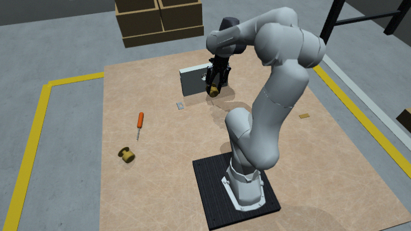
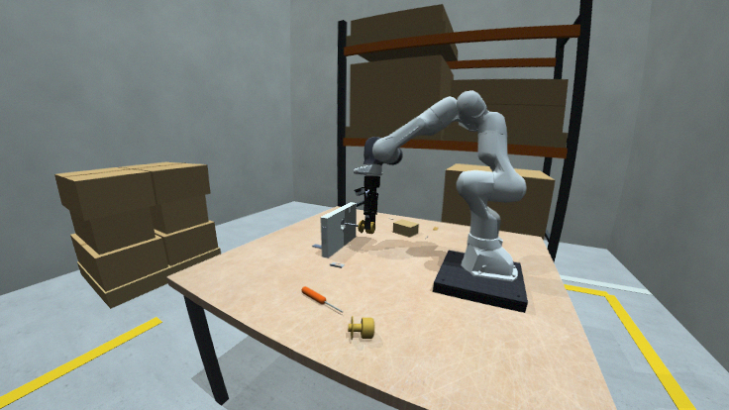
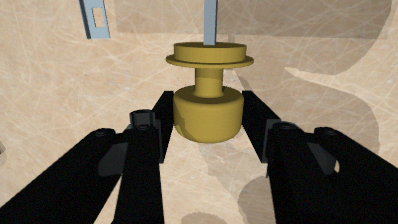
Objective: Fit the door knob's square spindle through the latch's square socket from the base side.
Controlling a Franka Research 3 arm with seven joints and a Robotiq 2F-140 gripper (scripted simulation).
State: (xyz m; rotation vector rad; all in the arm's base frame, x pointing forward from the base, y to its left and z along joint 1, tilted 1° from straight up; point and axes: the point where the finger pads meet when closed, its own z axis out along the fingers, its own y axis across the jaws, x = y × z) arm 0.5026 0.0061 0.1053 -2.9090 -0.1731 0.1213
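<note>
The grey door panel is 160 mm ahead of my hand, 20 mm to the left of it and 40 mm below it. Also, from my hand: tan block (60 mm behind, 330 mm to the right, 120 mm below); then brass knob (250 mm behind, 520 mm to the left, 120 mm below); then orange screwdriver (60 mm behind, 450 mm to the left, 140 mm below).
</note>
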